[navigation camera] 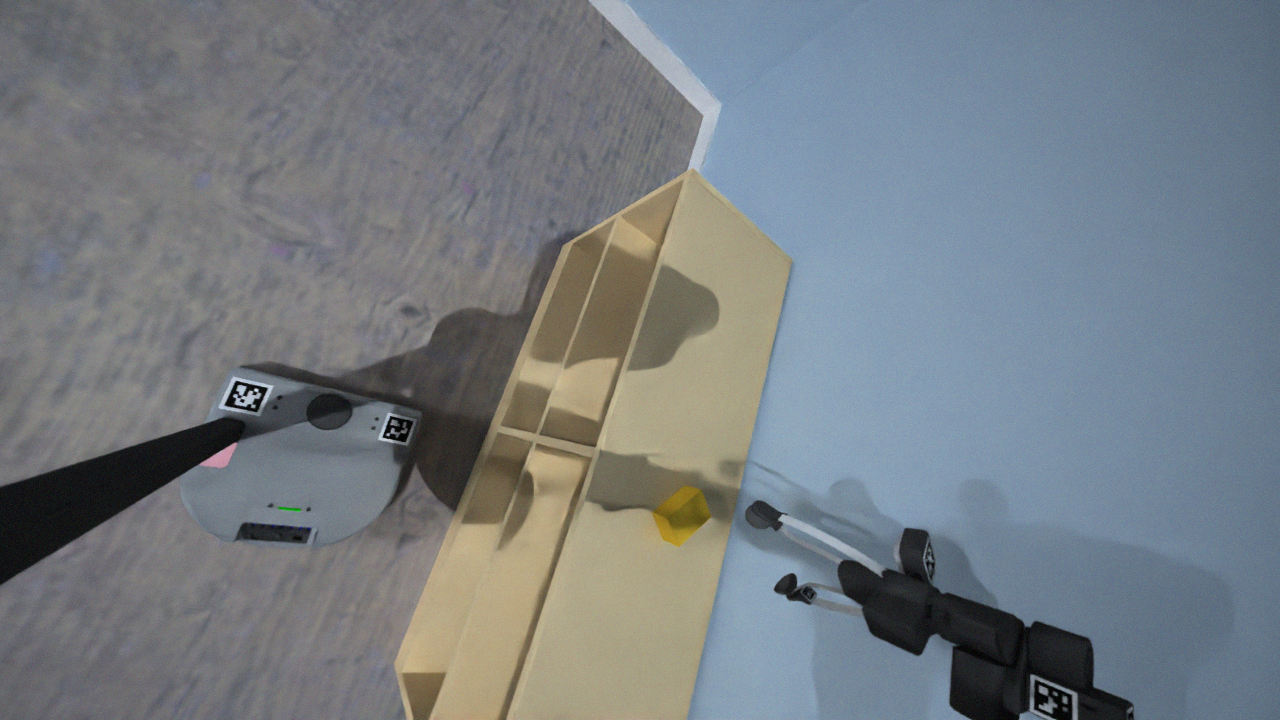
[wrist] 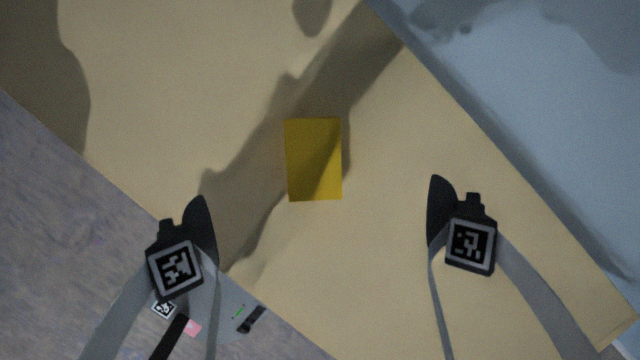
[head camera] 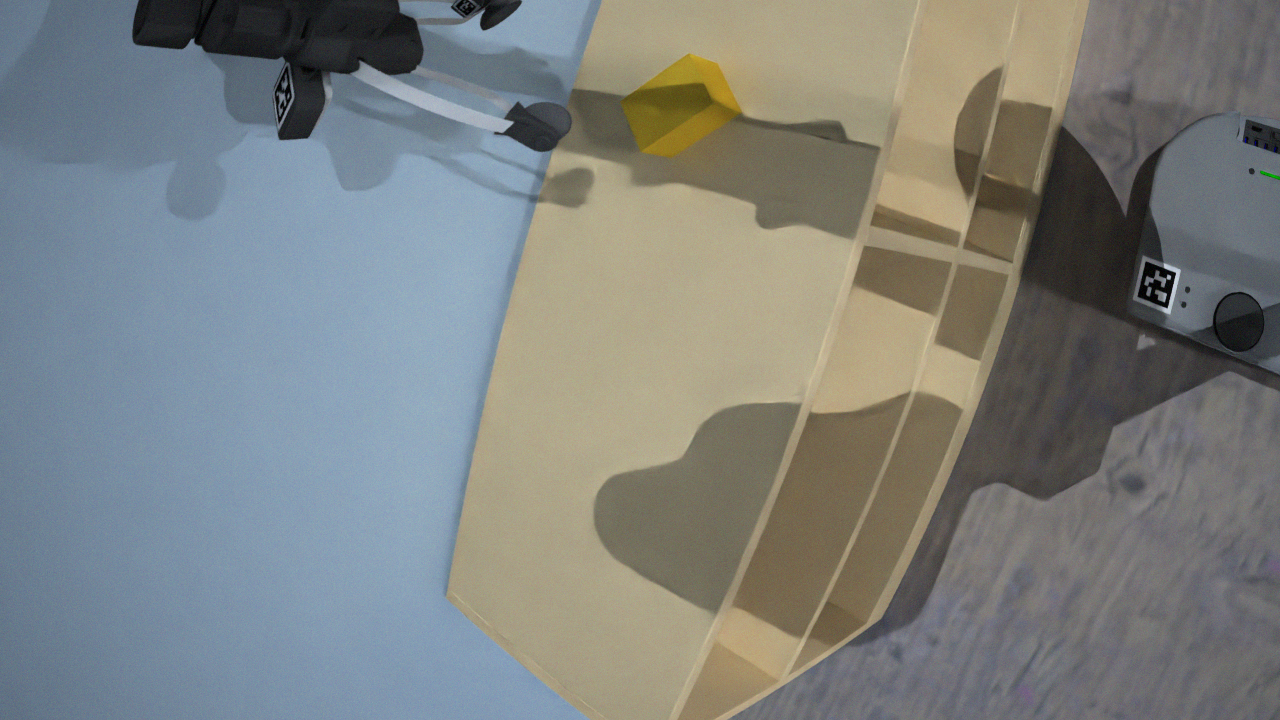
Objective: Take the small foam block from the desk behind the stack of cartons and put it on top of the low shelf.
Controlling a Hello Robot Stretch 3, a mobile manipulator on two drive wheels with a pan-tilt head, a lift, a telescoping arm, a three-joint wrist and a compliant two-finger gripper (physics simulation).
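Where they show: gripper, fingertip midpoint: [navigation camera: 762,546] [head camera: 537,68]; robot's base, link origin: [navigation camera: 328,409] [head camera: 1235,318].
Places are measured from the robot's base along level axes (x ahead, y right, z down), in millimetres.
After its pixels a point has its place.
The yellow foam block [head camera: 680,107] @[x -16, y 548, z -655 mm] [navigation camera: 682,516] @[x -19, y 547, z -655 mm] [wrist: 314,160] rests on top of the low shelf [head camera: 662,313] @[x 177, y 550, z -610 mm] [navigation camera: 725,376] @[x 271, y 632, z -610 mm] [wrist: 375,280], a long pale wooden unit with open compartments along its front. The block stands in from the shelf's edges, partly in shadow. My gripper [head camera: 520,68] @[x -22, y 566, z -816 mm] [navigation camera: 774,549] @[x -22, y 566, z -816 mm] [wrist: 320,210] @[x -22, y 566, z -816 mm] is open and apart from the block. Its fingers stand wide with a gap between them and the block in the wrist view, and in the head view they are on the wall side of it. The desk and the cartons do not show.
A blue wall [head camera: 268,402] @[x 334, y 785, z -899 mm] [navigation camera: 984,223] @[x 606, y 800, z -997 mm] [wrist: 575,100] runs along the shelf's back edge. My grey base [head camera: 1190,214] @[x -105, y 104, z -160 mm] [navigation camera: 295,483] @[x -142, y -7, z -160 mm] stands on the wood-look floor [head camera: 1118,582] @[x 435, y 40, z 0 mm] [navigation camera: 268,179] @[x 458, y -271, z 0 mm] in front of the shelf. A white skirting board [navigation camera: 666,62] @[x 1508, y 575, z -50 mm] meets the shelf's far end.
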